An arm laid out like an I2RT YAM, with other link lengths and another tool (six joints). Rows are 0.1 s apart.
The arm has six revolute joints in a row. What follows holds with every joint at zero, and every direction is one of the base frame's. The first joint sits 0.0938 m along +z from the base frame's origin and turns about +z. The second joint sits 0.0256 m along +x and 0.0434 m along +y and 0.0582 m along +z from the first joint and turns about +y. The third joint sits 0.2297 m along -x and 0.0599 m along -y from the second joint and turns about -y. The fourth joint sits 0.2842 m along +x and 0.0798 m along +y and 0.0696 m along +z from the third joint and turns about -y. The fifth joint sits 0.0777 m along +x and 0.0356 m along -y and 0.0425 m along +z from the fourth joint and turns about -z. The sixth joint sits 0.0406 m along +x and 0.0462 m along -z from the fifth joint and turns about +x. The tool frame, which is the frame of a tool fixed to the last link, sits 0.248 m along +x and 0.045 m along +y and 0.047 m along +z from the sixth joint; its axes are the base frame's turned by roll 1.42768, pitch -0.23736 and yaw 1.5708 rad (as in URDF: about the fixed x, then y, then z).
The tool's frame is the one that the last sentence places.
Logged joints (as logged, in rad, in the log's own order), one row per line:
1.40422 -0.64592 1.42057 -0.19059 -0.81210 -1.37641
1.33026 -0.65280 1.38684 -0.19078 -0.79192 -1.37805
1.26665 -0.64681 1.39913 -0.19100 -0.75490 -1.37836
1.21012 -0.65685 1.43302 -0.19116 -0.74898 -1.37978
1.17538 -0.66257 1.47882 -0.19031 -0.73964 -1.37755
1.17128 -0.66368 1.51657 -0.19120 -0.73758 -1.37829
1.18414 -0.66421 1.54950 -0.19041 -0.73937 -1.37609
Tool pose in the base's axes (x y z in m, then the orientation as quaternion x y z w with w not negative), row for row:
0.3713 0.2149 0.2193 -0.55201 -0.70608 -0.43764 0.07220
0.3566 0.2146 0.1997 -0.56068 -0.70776 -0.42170 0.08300
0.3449 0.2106 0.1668 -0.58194 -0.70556 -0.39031 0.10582
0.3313 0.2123 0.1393 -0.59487 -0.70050 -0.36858 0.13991
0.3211 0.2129 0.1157 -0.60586 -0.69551 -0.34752 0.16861
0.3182 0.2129 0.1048 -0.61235 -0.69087 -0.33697 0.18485
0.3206 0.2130 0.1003 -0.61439 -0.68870 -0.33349 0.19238
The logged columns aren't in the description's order. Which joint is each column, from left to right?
Columns, left to right: joint 3, joint 6, joint 2, joint 1, joint 5, joint 4.
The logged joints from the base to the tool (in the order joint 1, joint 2, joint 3, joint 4, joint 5, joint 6), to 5 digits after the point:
-0.19059 1.42057 1.40422 -1.37641 -0.81210 -0.64592
-0.19078 1.38684 1.33026 -1.37805 -0.79192 -0.65280
-0.19100 1.39913 1.26665 -1.37836 -0.75490 -0.64681
-0.19116 1.43302 1.21012 -1.37978 -0.74898 -0.65685
-0.19031 1.47882 1.17538 -1.37755 -0.73964 -0.66257
-0.19120 1.51657 1.17128 -1.37829 -0.73758 -0.66368
-0.19041 1.54950 1.18414 -1.37609 -0.73937 -0.66421

